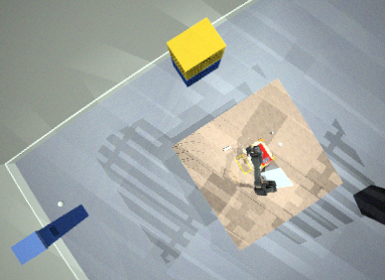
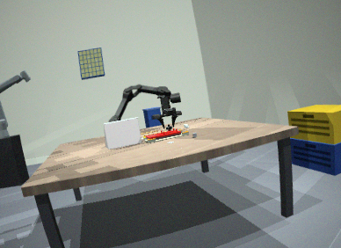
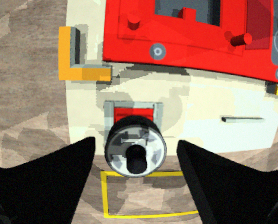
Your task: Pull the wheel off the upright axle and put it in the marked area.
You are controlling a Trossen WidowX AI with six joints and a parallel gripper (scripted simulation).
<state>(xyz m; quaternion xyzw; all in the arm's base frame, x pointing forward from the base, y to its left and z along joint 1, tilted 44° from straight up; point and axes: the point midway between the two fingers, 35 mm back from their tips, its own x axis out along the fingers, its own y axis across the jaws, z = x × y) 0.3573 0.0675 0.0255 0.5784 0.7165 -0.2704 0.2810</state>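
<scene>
My gripper tip is now right at the wheel.
</scene>
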